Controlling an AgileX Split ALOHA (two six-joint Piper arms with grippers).
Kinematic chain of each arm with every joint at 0, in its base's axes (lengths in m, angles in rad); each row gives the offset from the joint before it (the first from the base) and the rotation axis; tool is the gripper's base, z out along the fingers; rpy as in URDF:
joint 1: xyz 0 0 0.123 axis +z
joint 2: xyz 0 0 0 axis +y
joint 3: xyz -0.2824 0 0.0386 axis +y
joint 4: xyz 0.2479 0 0.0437 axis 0.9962 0 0.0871
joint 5: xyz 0 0 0 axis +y
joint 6: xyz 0.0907 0 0.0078 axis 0.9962 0 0.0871
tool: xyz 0 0 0 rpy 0 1.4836 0
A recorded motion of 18 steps. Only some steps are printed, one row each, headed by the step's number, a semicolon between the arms.
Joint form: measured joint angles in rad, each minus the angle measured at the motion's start. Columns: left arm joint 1, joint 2, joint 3, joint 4, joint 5, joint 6; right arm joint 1, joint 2, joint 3, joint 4, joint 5, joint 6.
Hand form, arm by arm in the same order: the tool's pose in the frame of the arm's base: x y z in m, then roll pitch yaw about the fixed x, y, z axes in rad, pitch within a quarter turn. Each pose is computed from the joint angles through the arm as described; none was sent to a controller.
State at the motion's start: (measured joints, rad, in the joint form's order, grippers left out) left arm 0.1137 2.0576 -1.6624 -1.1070 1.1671 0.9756; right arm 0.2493 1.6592 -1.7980 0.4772 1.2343 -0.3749
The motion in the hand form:
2: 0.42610 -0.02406 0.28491 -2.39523 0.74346 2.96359; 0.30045 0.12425 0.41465 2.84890 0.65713 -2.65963
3: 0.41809 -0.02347 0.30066 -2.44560 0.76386 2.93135; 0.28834 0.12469 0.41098 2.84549 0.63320 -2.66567
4: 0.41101 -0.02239 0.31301 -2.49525 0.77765 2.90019; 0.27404 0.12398 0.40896 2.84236 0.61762 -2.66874
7: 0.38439 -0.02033 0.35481 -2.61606 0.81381 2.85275; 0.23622 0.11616 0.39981 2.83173 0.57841 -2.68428
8: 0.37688 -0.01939 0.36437 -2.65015 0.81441 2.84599; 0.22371 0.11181 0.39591 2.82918 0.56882 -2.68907
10: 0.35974 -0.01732 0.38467 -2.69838 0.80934 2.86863; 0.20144 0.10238 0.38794 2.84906 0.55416 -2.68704
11: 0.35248 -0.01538 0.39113 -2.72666 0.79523 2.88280; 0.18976 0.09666 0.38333 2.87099 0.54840 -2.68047
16: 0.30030 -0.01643 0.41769 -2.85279 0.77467 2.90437; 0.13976 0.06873 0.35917 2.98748 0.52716 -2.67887
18: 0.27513 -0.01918 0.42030 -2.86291 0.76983 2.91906; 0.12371 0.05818 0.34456 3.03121 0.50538 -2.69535
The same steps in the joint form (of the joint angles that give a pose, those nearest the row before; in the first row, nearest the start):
2: 0.0000 -0.0859 0.0000 0.0668 0.0000 -0.0305; 0.0305 -0.0940 0.0918 -0.0395 0.0000 0.0473
3: 0.0000 -0.1295 0.0000 0.1011 0.0000 -0.0471; 0.0459 -0.1334 0.1467 -0.0527 0.0000 0.0688
4: 0.0008 -0.1653 0.0000 0.1349 0.0000 -0.0614; 0.0599 -0.1807 0.2032 -0.0617 0.0000 0.0861
7: 0.0020 -0.2874 0.0000 0.2272 0.0000 -0.1391; 0.0797 -0.3131 0.3629 -0.0755 0.0000 0.1200
8: 0.0020 -0.3184 0.0000 0.2603 0.0000 -0.1694; 0.0797 -0.3597 0.4178 -0.0765 0.0000 0.1241
10: 0.0020 -0.3859 0.0000 0.3302 0.0000 -0.2581; 0.0797 -0.4457 0.5140 -0.0982 0.0000 0.1303
11: 0.0019 -0.4128 0.0013 0.3760 0.0008 -0.3070; 0.0797 -0.4926 0.5635 -0.1187 0.0000 0.1324
16: -0.0203 -0.5977 0.0862 0.5491 0.0008 -0.4668; 0.0797 -0.7076 0.7737 -0.2437 0.0000 0.1781
18: -0.0293 -0.6856 0.1592 0.5778 0.0008 -0.5028; 0.0797 -0.7827 0.8592 -0.3007 0.0000 0.2121

